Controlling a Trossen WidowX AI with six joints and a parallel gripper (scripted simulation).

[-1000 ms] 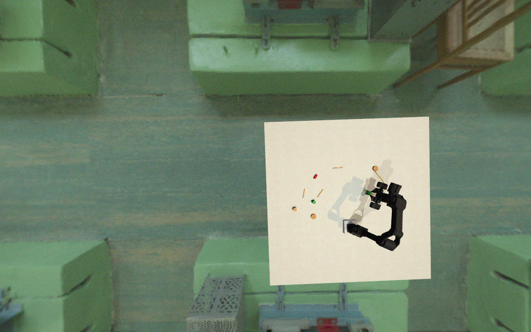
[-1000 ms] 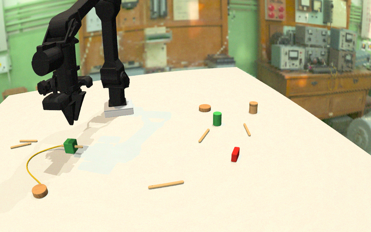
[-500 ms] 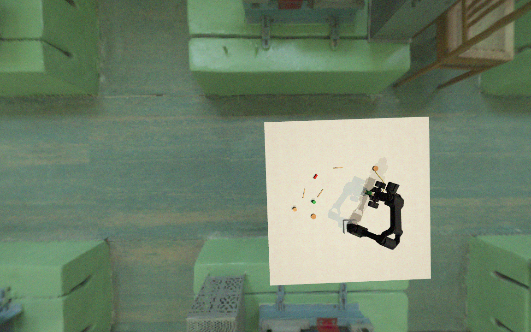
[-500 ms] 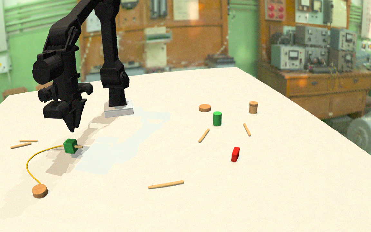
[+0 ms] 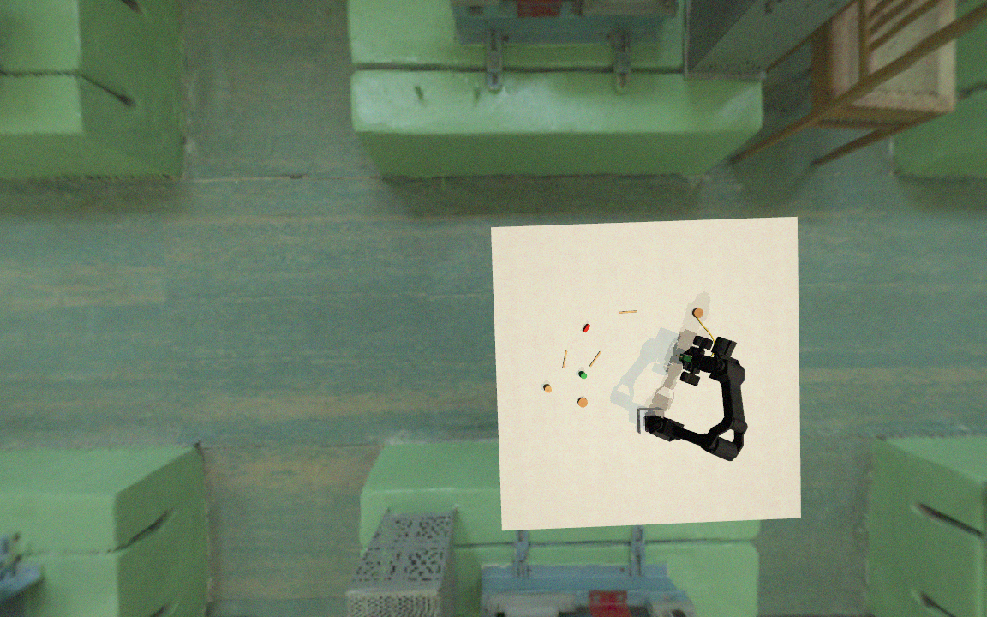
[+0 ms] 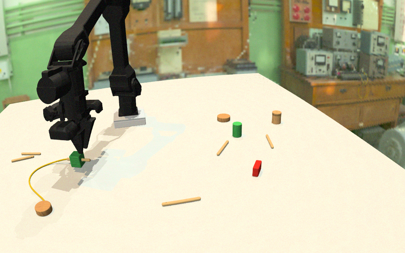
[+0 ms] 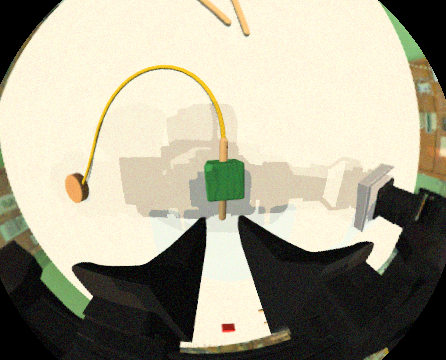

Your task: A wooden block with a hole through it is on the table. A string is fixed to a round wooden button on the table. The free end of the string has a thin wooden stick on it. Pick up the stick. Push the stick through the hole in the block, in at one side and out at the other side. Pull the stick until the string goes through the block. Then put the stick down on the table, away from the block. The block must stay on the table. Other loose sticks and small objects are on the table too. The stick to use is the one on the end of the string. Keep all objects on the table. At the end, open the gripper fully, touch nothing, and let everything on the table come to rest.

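The green block is 10 mm behind my gripper tip, 20 mm to the right of it and 30 mm below it. The rest, counted from my gripper tip: red block (130 mm ahead, 390 mm to the left, 30 mm below); round wooden button (180 mm ahead, 90 mm to the right, 40 mm below); thin wooden stick (20 mm behind, 40 mm to the right, 30 mm below).
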